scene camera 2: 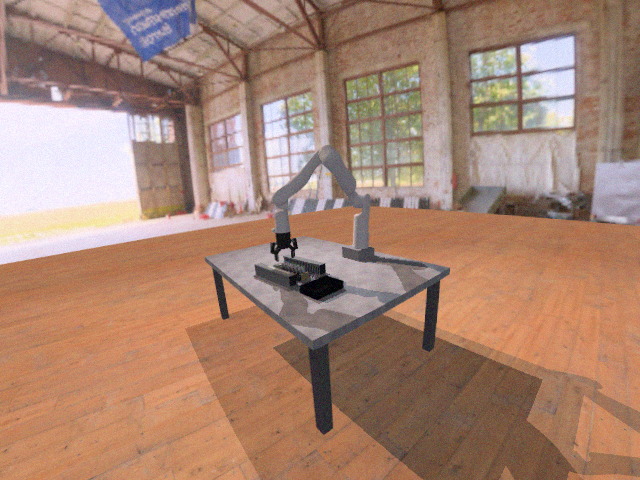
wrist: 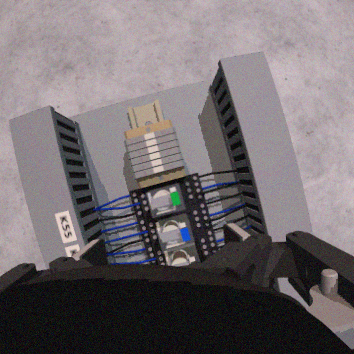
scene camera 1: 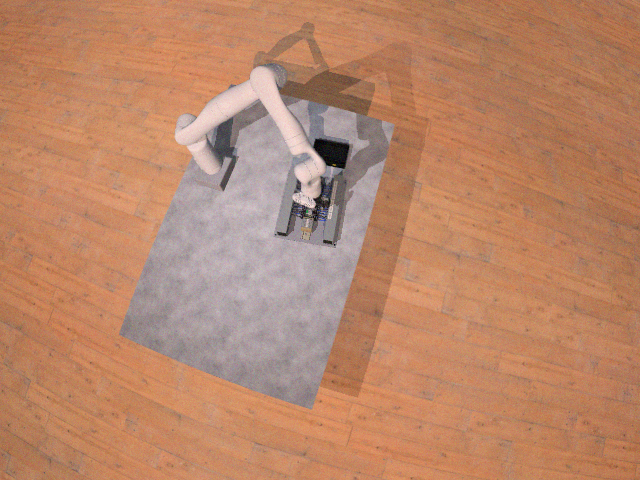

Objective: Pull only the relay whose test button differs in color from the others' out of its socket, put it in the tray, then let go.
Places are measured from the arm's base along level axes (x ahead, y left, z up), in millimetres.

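Pixels of known places: gripper, fingertip midpoint: (scene camera 2: 285, 259) (wrist: 164, 245); arm's base, origin of the base link: (scene camera 2: 360, 247) (scene camera 1: 212, 165).
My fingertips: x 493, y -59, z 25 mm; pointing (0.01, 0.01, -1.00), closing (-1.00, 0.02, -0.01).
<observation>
Ahead of a thing's pixels: the offset from my fingertips to its top centre. "spot": to the spot under its first point. Level surfaces: height alone.
In the wrist view, the relay with a blue test button @(0 mm left, 8 mm back, 16 mm down) (wrist: 171, 235) sits in its socket, second in the row. The end relay @(29 mm right, 4 mm back, 16 mm down) (wrist: 164, 200) has a green button. A third relay @(30 mm left, 12 mm back, 16 mm down) (wrist: 179, 258) shows partly; its button is hidden behind my gripper. My gripper (wrist: 164, 245) (scene camera 2: 285, 256) is open and empty, pointing down above the relay row, with one finger on each side of the row in the wrist view. The black tray @(spot: 304 mm left, 3 mm back, 83 mm down) (scene camera 1: 331, 153) (scene camera 2: 322, 287) stands beside the relay panel, at the end away from the terminal blocks.
Tall grey slotted wire ducts @(27 mm left, 87 mm ahead, 23 mm down) (wrist: 35, 175) @(2 mm left, 106 mm back, 23 mm down) (wrist: 265, 135) flank the relays on both sides. Grey terminal blocks @(75 mm right, 2 mm ahead, 39 mm down) (wrist: 154, 151) adjoin the green-button relay. Blue and black wires run from the sockets to the ducts. The panel stands on the grey table @(86 mm down) (scene camera 1: 232, 289) (scene camera 2: 237, 258).
</observation>
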